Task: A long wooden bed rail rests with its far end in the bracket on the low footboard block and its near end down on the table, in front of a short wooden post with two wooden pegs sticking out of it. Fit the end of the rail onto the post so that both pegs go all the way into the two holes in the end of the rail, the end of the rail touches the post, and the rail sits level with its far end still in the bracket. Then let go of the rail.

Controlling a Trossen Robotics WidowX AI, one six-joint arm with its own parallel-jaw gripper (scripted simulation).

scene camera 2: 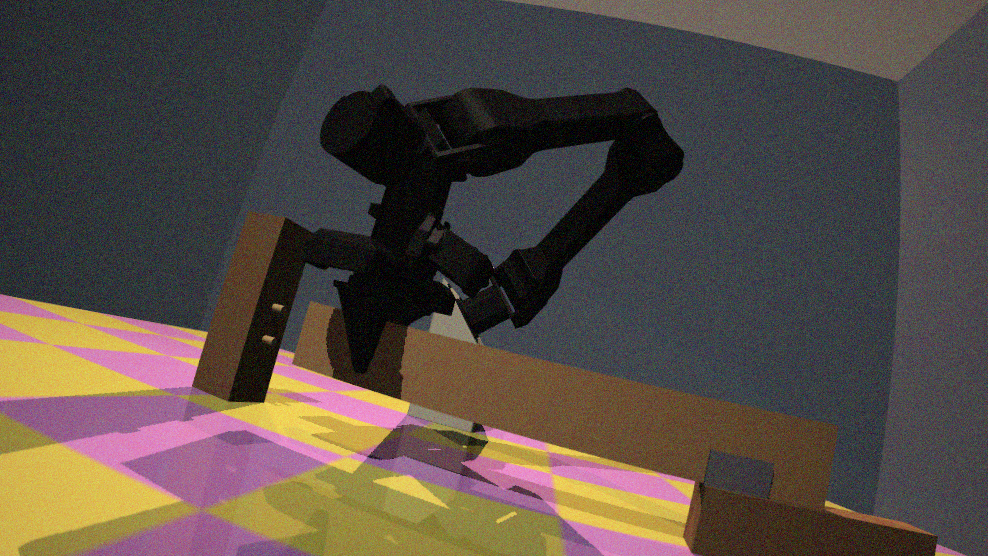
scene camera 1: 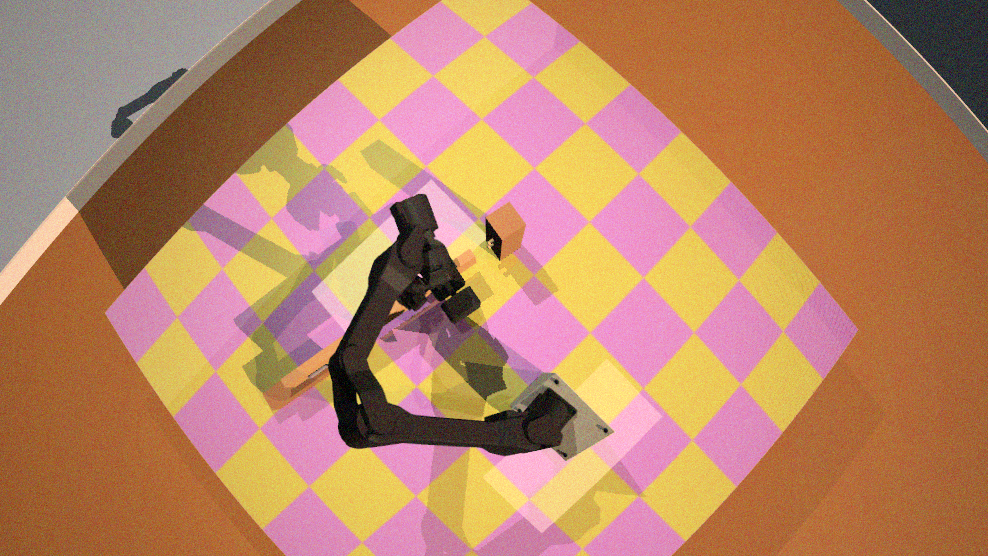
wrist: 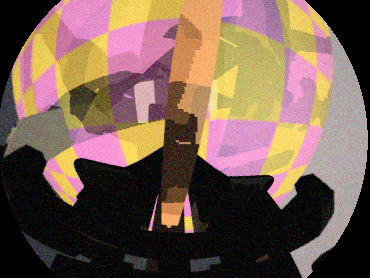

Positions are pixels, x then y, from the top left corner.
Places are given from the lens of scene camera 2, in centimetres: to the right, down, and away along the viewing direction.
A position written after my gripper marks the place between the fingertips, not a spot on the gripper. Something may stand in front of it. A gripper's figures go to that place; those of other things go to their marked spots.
my gripper [scene camera 2: 365,373]: -11, 8, 40
wooden bed rail [scene camera 2: 668,431]: 13, 11, 32
